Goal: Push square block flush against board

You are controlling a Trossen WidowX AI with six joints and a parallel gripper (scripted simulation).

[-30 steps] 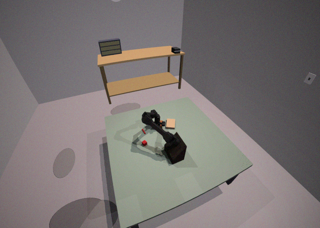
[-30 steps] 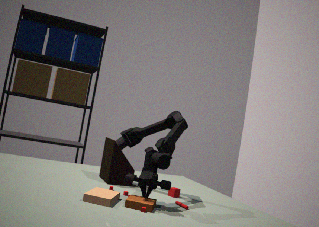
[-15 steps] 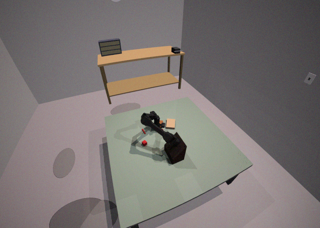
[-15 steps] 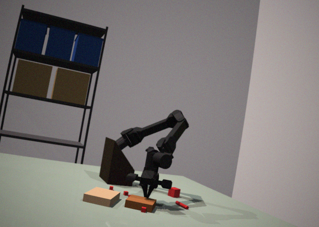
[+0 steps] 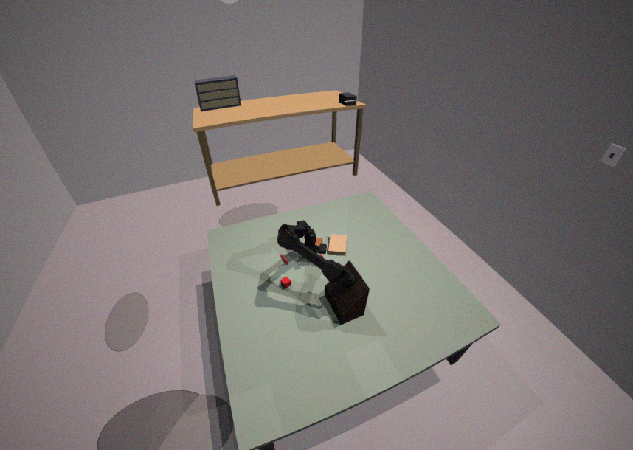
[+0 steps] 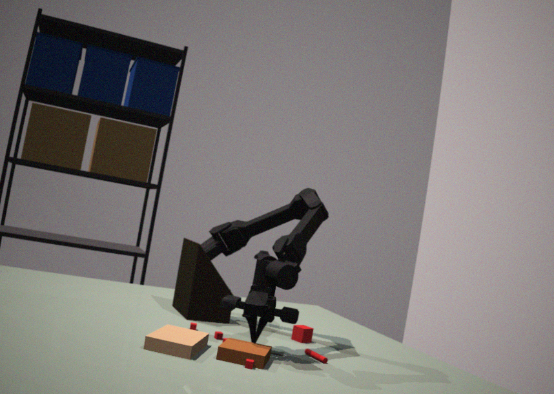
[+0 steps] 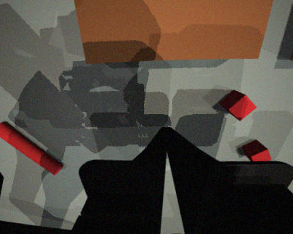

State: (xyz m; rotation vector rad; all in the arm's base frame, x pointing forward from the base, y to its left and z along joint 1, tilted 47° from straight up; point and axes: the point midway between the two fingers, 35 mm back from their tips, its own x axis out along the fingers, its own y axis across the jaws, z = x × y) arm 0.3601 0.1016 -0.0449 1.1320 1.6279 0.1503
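Right now my gripper tip is 20 mm short of the board and 200 mm to the left of it. The rest, counted from my gripper tip: square block (90 mm ahead, 60 mm to the right); red stick (70 mm ahead, 140 mm to the left, 10 mm below); red cube (110 mm behind, 200 mm to the left, 10 mm above).
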